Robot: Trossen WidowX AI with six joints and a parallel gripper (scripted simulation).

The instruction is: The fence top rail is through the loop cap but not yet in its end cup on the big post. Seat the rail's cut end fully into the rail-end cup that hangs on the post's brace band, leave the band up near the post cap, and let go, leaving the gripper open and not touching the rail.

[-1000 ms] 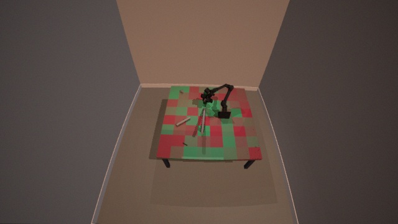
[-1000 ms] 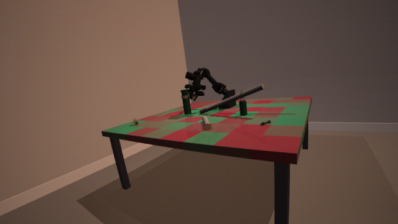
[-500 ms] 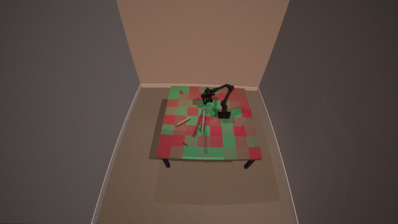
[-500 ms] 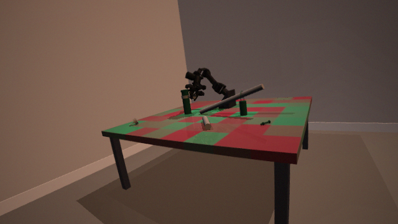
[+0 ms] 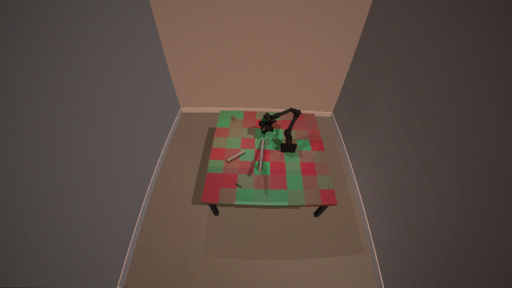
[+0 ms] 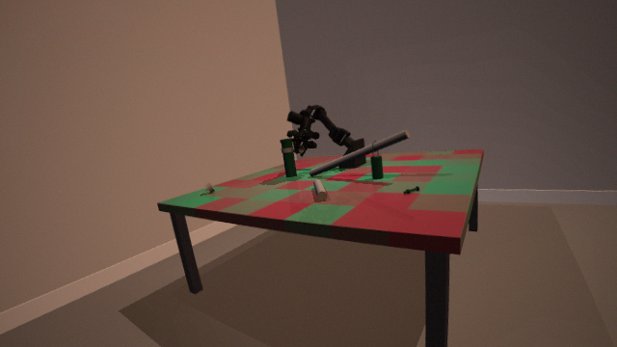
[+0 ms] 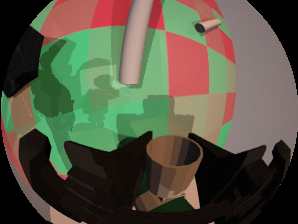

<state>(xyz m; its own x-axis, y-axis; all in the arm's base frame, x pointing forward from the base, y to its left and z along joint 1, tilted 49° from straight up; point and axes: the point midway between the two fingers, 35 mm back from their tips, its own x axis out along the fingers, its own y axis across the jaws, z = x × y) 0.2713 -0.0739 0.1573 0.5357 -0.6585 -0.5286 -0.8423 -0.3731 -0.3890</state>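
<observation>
Right now the rail-end cup is 2 cm behind my gripper tip, 2 cm to the right of it and 3 cm above it. Also, from my gripper tip: small green post (43 cm to the left, 1 cm below); small pale fitting (38 cm ahead, 32 cm to the right, 10 cm below); short pipe piece (27 cm ahead, 30 cm to the left, 10 cm below).
</observation>
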